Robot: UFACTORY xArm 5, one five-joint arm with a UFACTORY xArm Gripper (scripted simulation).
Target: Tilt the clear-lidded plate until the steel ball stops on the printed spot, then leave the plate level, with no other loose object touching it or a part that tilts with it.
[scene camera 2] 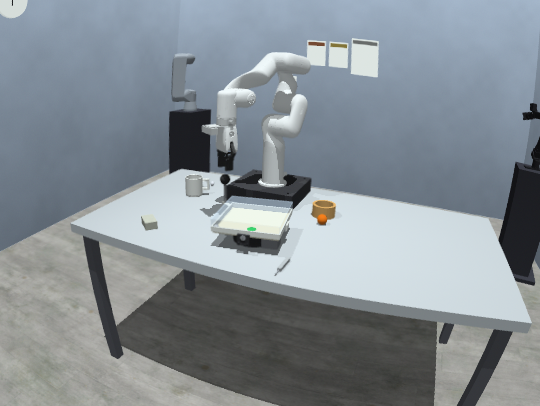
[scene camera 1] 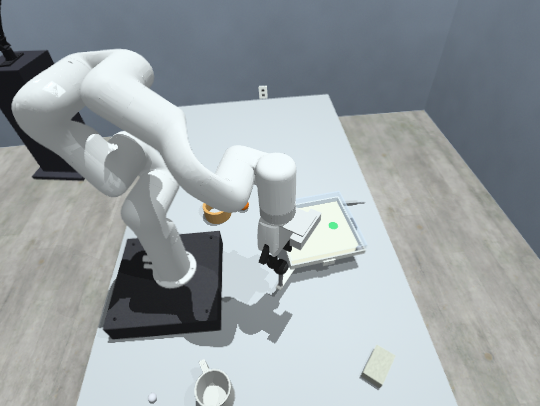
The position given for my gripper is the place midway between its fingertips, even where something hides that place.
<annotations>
My gripper shows in scene camera 2 (225,168) and in scene camera 1 (279,257).
</annotations>
